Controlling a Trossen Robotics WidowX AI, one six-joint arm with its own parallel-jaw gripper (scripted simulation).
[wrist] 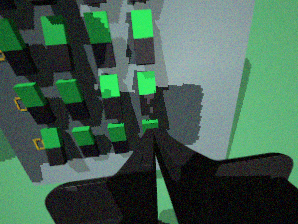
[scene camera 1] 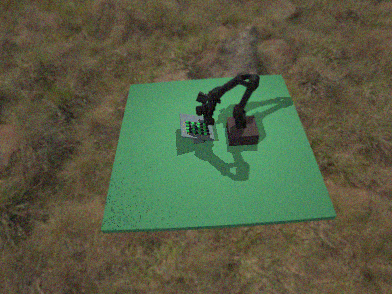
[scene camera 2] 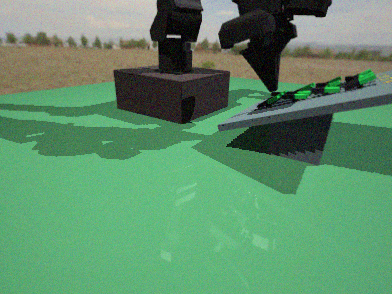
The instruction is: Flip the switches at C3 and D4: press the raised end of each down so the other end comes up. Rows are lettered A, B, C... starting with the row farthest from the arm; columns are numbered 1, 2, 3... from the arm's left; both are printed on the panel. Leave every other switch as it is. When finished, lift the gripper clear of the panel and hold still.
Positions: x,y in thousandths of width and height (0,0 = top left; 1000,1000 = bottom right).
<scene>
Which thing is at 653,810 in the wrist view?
The gripper.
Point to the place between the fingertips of the gripper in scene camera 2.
698,311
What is the gripper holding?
Nothing.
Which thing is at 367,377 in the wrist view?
A rocker switch.
</scene>
